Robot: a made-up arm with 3 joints. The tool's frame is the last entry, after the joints. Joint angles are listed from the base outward.
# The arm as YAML. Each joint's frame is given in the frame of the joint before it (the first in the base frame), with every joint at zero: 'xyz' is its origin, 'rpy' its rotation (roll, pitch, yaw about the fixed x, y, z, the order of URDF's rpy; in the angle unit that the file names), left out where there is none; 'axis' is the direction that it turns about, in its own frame. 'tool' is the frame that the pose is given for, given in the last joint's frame.
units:
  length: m
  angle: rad
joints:
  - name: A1
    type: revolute
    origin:
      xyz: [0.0, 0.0, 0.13]
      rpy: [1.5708, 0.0, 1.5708]
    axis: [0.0, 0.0, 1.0]
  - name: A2
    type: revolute
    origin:
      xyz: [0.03, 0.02, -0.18]
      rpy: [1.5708, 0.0, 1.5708]
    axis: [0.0, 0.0, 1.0]
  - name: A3
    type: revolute
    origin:
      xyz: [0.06, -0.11, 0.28]
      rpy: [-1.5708, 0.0, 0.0]
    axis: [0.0, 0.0, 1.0]
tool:
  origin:
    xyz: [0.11, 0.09, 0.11]
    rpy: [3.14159, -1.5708, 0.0]
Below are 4 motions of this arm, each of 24 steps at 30 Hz.
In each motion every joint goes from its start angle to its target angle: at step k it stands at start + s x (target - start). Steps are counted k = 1, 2, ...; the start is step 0. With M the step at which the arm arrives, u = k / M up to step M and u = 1 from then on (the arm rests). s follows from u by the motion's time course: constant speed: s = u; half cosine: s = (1 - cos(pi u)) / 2; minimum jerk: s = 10 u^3 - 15 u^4 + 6 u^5.
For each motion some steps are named. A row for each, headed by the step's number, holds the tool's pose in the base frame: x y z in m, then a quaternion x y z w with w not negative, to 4 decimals.
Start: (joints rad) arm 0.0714 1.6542 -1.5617
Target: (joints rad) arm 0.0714 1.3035 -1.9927
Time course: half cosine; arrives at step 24
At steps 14, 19, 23, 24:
14: -0.0627 0.4359 0.1975 -0.5815 0.3810 0.5352 0.4799
19: -0.0796 0.4412 0.2053 -0.6323 0.3303 0.5257 0.4634
23: -0.0861 0.4428 0.2073 -0.6508 0.3120 0.5209 0.4559
24: -0.0864 0.4428 0.2074 -0.6516 0.3112 0.5207 0.4555

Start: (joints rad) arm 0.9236 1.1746 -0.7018
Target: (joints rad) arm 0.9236 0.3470 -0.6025
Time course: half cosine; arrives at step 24
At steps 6, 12, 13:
6: -0.0043 0.0913 0.4498 0.1019 0.3483 0.3625 0.8584
12: -0.0407 0.0513 0.4738 0.1256 0.2619 0.2632 0.9200
13: -0.0488 0.0450 0.4775 0.1300 0.2449 0.2445 0.9292

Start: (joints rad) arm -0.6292 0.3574 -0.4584
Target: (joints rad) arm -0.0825 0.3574 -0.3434
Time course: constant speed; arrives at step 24
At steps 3, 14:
3: -0.1107 0.3430 0.1572 -0.4739 0.1774 -0.0104 0.8625
14: -0.1114 0.3181 0.2418 -0.3382 0.1776 0.0072 0.9241

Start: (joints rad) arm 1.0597 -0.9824 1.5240
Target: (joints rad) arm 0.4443 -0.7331 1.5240
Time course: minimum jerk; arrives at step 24
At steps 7, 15, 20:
7: -0.1599 0.1069 0.2943 0.8437 -0.4373 0.1253 0.2850
15: -0.1622 0.1586 0.2451 0.8071 -0.3505 0.1715 0.4430
20: -0.1633 0.1742 0.2196 0.7817 -0.3130 0.1829 0.5074

